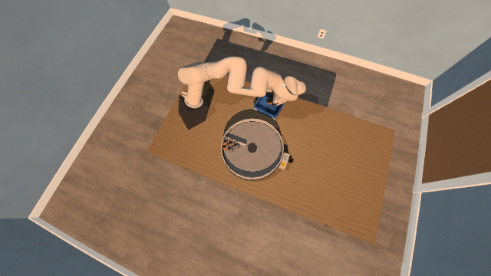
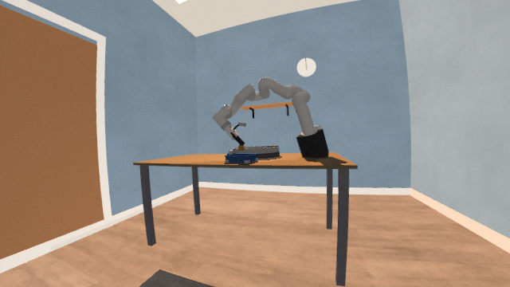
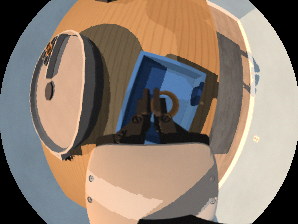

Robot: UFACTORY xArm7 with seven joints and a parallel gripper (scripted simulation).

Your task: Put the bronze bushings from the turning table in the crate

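Right now my hand is 2 cm to the right of the blue crate and 11 cm above it. The rest, counted from my hand: round grey turning table 3 cm behind, 35 cm to the right, 8 cm below.
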